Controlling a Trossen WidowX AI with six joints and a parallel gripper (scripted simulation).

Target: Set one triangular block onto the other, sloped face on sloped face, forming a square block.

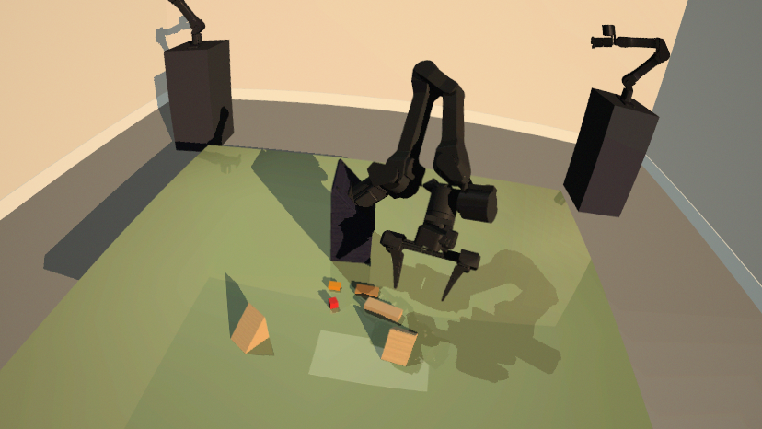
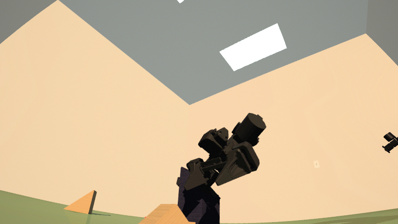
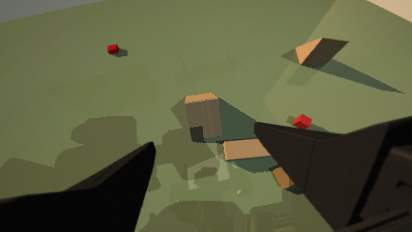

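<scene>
My gripper tip is now 8 cm past the brown block, 10 cm to the left of it and 8 cm above it. Also, from my gripper tip: orange cube 8 cm behind, 17 cm to the right, 8 cm below.
</scene>
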